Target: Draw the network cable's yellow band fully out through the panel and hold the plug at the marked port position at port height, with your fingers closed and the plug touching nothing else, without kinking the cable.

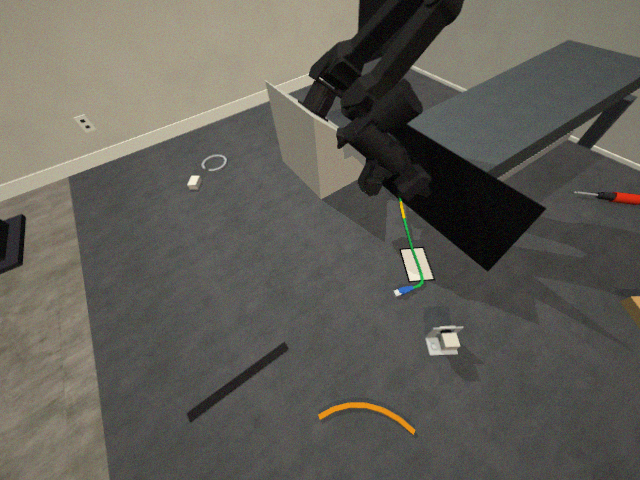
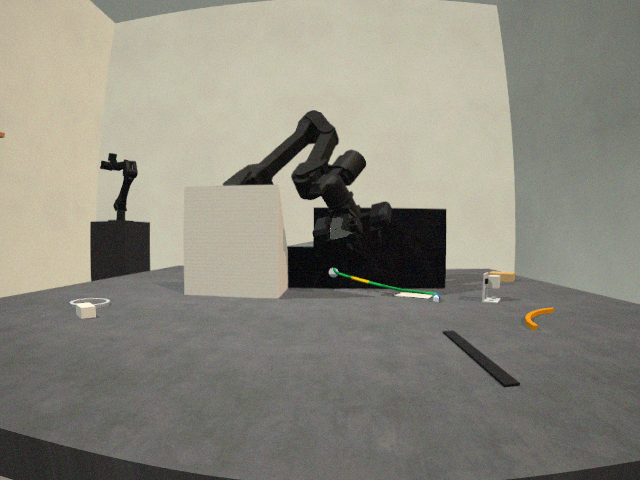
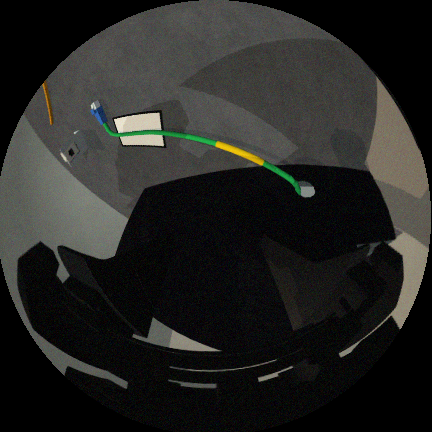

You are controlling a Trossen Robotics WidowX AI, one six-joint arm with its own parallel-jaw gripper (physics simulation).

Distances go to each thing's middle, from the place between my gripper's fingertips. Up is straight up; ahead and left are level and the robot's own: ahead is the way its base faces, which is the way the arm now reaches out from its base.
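Labels:
Black-edged white card [image 3: 144, 121]: 80 mm to the right of my hand, 110 mm ahead of it, 100 mm below it. Dark strip [image 1: 248, 373]: 120 mm ahead of my hand, 510 mm to the right of it, 100 mm below it. Measured to their middles, the card is the nearest to my hand of the things named here.

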